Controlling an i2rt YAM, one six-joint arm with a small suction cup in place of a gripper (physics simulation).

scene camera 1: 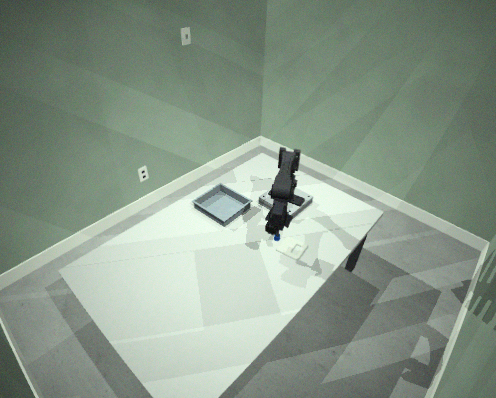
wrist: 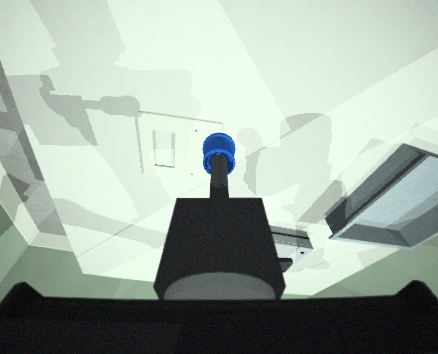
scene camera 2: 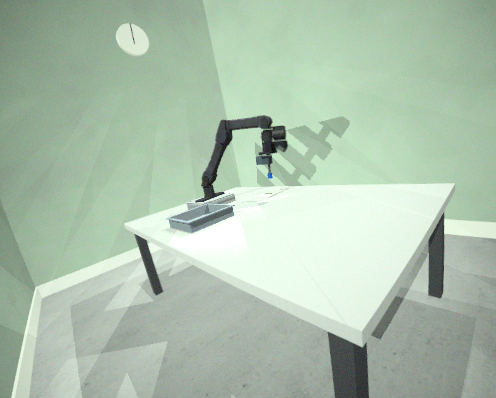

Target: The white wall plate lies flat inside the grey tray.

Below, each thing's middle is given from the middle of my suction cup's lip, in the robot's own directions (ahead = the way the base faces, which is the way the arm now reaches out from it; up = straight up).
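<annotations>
The white wall plate [wrist: 189,156] sits 8 cm behind my suction cup, 5 cm to the left of it and 12 cm below it. Then there is the grey tray [scene camera 1: 222,204], which I find 9 cm below my suction cup, 15 cm behind it and 40 cm to the right of it.
</annotations>
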